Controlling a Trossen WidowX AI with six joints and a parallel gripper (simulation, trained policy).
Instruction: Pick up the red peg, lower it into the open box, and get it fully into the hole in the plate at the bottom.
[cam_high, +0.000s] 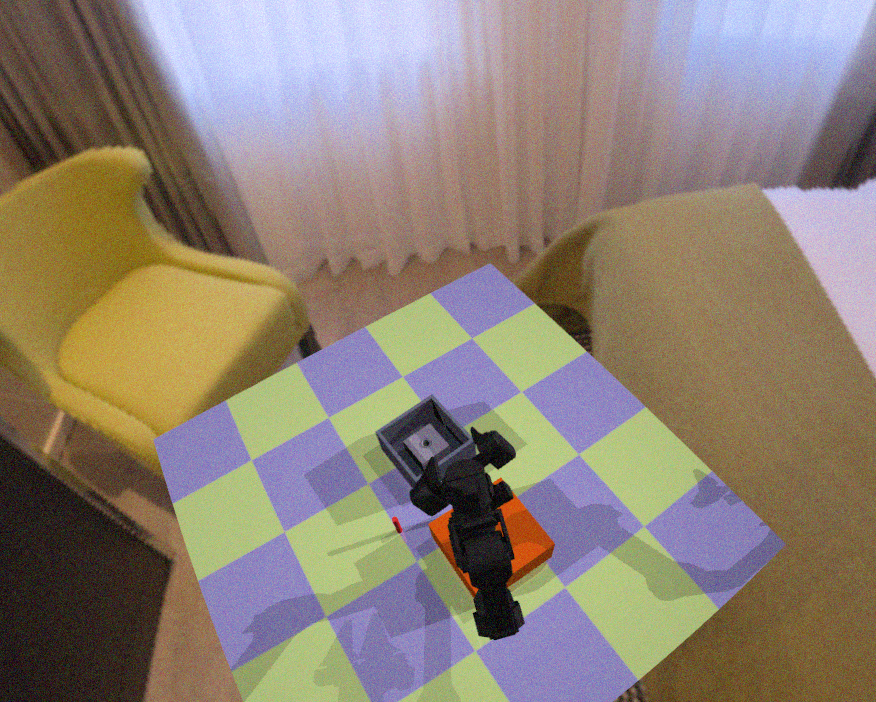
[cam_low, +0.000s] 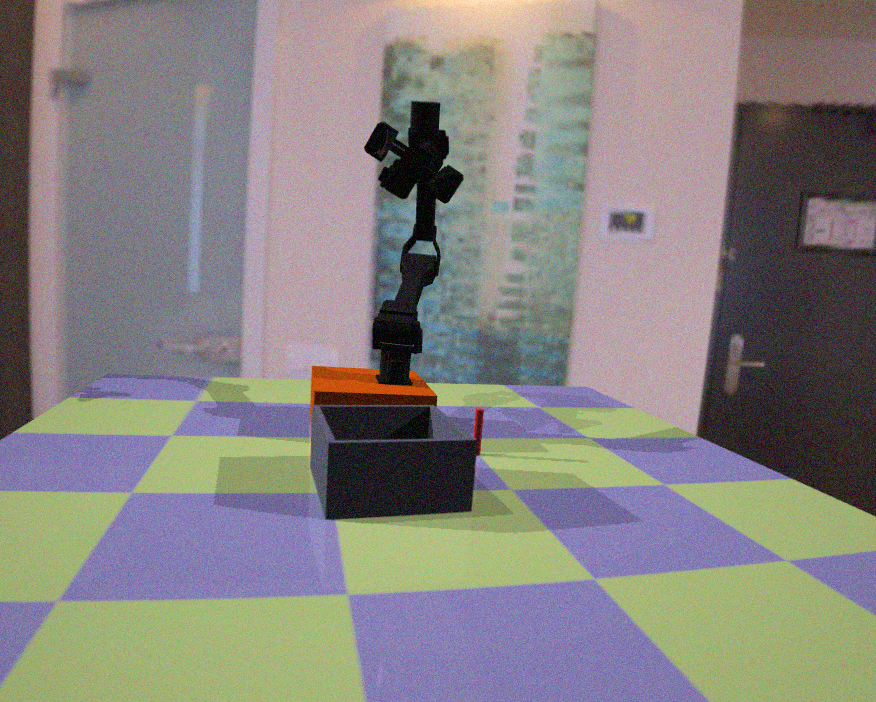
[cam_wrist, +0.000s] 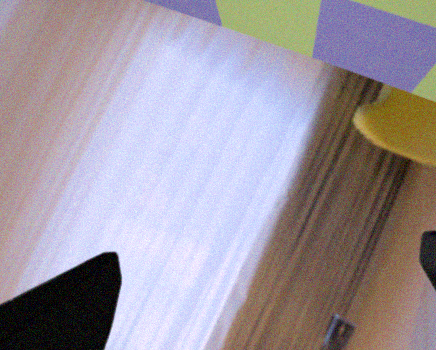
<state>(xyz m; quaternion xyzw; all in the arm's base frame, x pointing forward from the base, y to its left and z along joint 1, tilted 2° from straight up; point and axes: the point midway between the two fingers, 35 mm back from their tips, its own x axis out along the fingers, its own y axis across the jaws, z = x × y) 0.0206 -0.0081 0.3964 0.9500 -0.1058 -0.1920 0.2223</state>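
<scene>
My gripper tip is now 44 cm above the red peg, 14 cm to the right of it and 10 cm short of it. The rest, counted from my gripper tip: grey plate: 43 cm below, 26 cm ahead, 3 cm to the right; then dark grey box: 45 cm below, 26 cm ahead, 3 cm to the right.
</scene>
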